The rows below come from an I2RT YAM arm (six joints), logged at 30 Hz.
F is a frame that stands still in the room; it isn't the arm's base.
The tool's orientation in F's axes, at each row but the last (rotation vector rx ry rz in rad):
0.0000, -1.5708, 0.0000
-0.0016, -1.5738, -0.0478
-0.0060, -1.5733, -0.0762
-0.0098, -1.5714, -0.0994
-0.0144, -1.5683, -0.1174
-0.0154, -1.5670, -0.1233
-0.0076, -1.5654, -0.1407
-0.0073, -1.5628, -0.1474
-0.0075, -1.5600, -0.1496
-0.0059, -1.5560, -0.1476
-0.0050, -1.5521, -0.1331
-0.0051, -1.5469, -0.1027
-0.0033, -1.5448, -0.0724
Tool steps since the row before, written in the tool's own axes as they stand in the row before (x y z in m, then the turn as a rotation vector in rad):
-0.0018, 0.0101, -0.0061, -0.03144, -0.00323, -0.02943
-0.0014, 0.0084, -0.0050, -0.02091, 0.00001, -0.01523
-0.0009, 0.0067, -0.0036, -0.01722, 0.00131, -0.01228
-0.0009, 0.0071, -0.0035, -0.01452, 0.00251, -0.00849
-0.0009, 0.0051, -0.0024, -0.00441, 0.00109, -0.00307
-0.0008, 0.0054, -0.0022, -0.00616, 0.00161, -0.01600
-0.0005, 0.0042, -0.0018, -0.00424, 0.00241, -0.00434
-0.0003, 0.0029, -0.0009, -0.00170, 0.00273, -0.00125
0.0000, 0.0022, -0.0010, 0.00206, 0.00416, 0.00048
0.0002, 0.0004, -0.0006, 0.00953, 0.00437, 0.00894
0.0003, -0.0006, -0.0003, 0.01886, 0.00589, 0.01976
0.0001, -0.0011, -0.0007, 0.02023, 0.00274, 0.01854
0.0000, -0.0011, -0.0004, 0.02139, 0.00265, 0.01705
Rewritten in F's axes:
0.0061, 0.0101, -0.0018, 0.02943, -0.00323, -0.03144
0.0053, 0.0083, -0.0011, 0.01530, 0.00014, -0.02086
0.0039, 0.0065, -0.0006, 0.01241, 0.00143, -0.01712
0.0040, 0.0069, -0.0005, 0.00870, 0.00274, -0.01436
0.0028, 0.0049, -0.0006, 0.00316, 0.00112, -0.00434
0.0027, 0.0052, -0.0004, 0.01609, 0.00061, -0.00612
0.0022, 0.0040, -0.0002, 0.00455, 0.00234, -0.00405
0.0012, 0.0028, -0.0001, 0.00151, 0.00274, -0.00146
0.0012, 0.0021, 0.0002, -0.00005, 0.00398, 0.00243
0.0006, 0.0003, 0.0002, -0.00839, 0.00433, 0.01003
0.0002, -0.0006, 0.0002, -0.01891, 0.00602, 0.01967
0.0006, -0.0011, 0.0000, -0.01789, 0.00271, 0.02081
0.0003, -0.0011, -0.0001, -0.01638, 0.00250, 0.02193

